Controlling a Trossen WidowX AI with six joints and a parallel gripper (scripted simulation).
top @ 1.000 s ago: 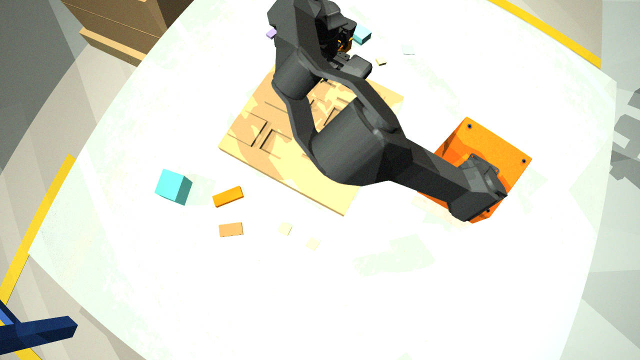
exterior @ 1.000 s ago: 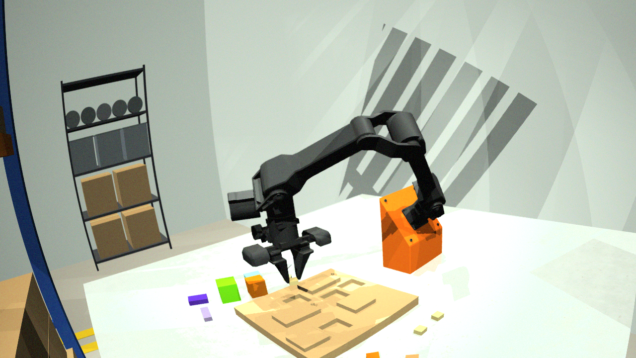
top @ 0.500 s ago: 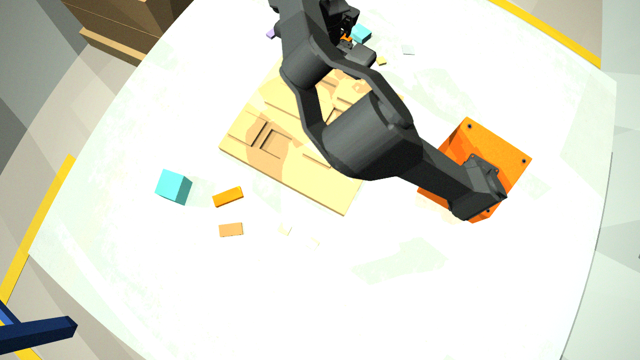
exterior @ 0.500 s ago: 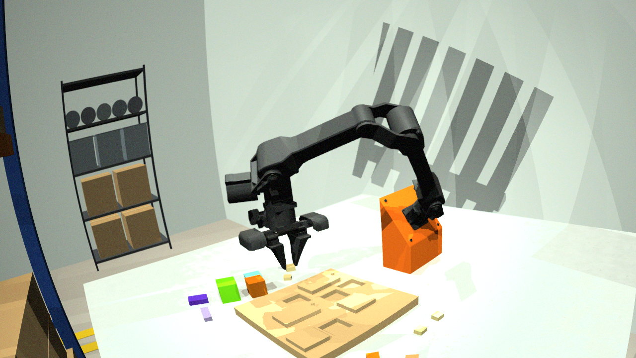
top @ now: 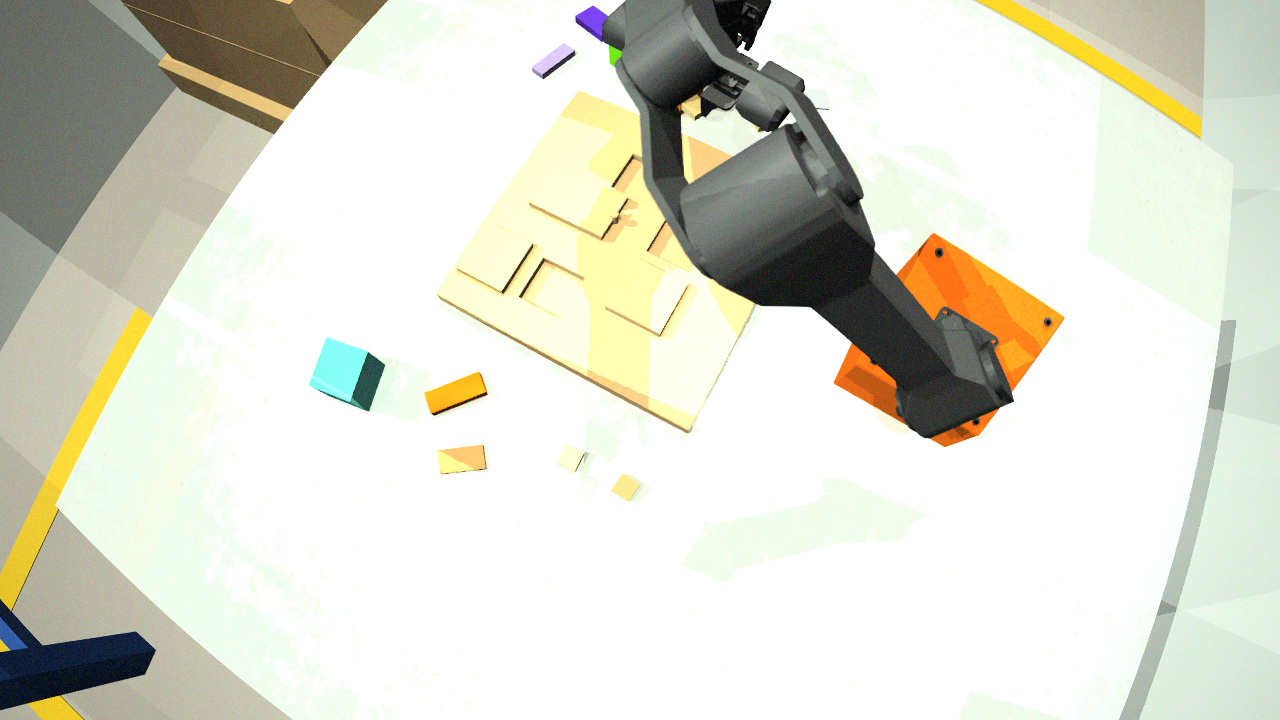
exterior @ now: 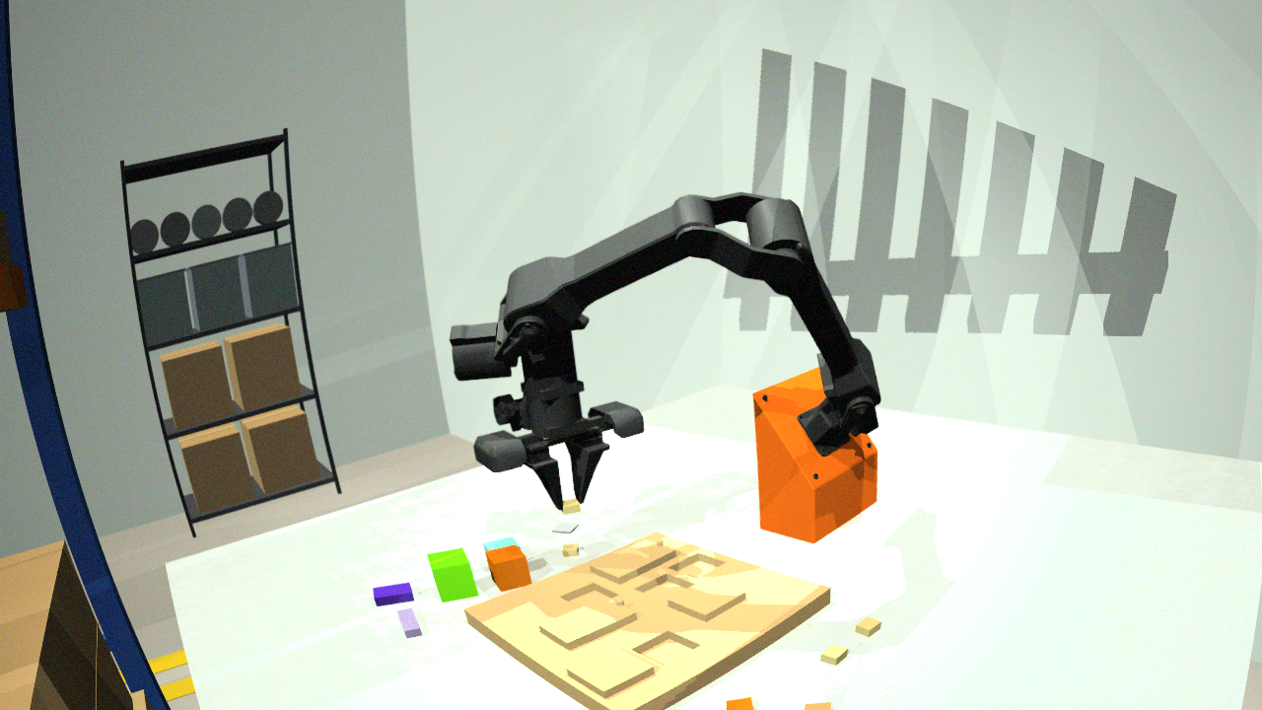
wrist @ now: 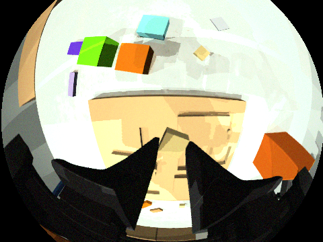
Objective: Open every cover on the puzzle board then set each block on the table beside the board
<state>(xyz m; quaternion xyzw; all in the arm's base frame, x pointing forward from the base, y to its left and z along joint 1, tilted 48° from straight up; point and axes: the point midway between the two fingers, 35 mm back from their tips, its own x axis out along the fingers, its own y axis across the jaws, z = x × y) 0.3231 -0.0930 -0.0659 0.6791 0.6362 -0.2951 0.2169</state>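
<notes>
My gripper tip is now 18 cm to the left of the grey tile, 11 cm above it and 9 cm past it. From my gripper tip the other things lie so: orange cube (9 cm below, 8 cm to the right, 6 cm ahead); green cube (13 cm ahead, 11 cm to the right, 9 cm below); pale cyan block (15 cm to the right, 10 cm below, 3 cm ahead).
</notes>
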